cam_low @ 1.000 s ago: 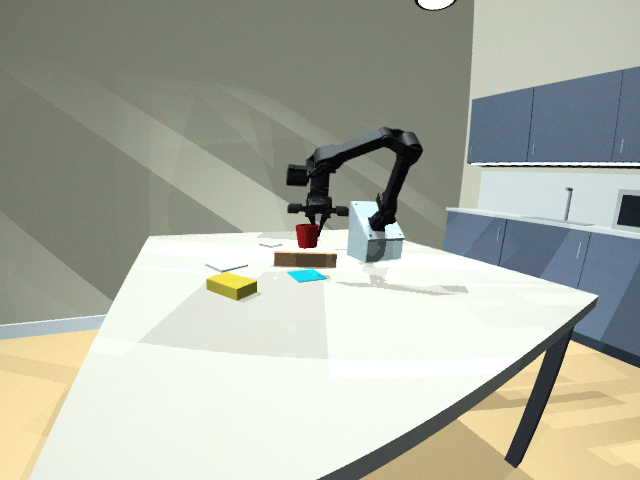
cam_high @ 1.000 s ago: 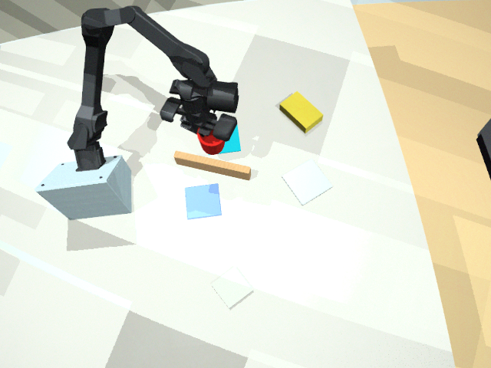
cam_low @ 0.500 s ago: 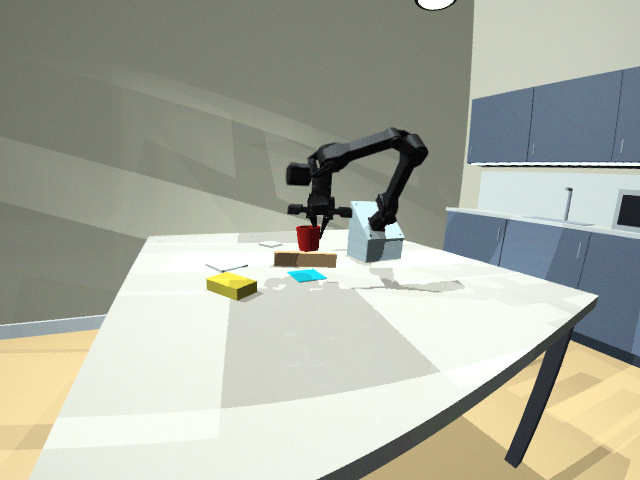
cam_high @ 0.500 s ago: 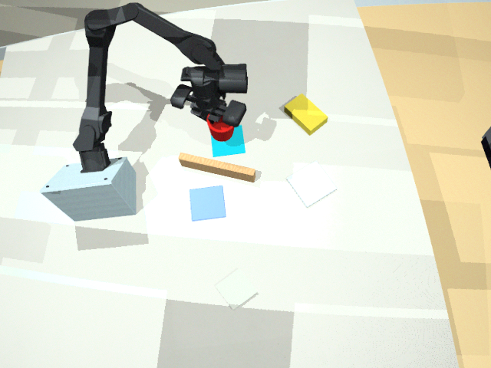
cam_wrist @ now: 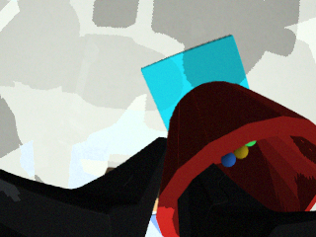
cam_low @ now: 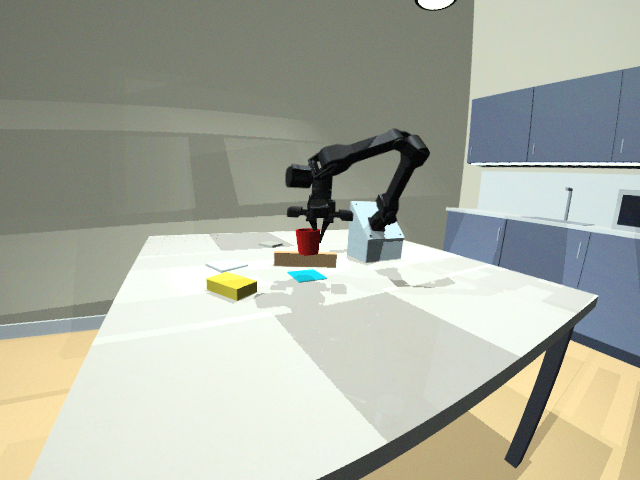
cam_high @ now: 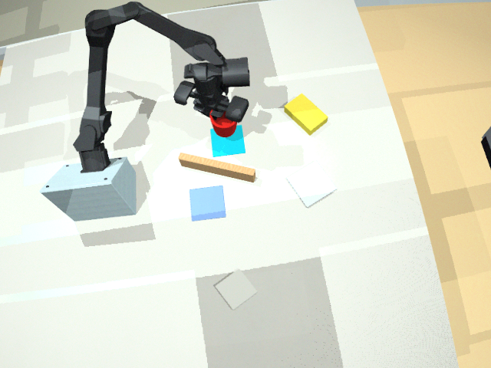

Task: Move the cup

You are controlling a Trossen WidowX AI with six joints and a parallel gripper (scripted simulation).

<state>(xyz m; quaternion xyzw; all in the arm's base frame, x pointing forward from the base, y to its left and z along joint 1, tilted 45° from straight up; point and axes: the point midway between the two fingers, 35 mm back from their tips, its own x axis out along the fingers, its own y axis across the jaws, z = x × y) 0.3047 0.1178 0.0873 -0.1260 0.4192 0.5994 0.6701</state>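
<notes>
Now: gripper tip 30 mm short of the cyan pad, 10 mm to the left of it and 110 mm above it. From my gripper tip the other things lie so: wooden bar 110 mm to the right, 90 mm below; blue pad 30 mm behind, 200 mm to the right, 110 mm below; red cup 30 mm ahead, 20 mm to the right.
</notes>
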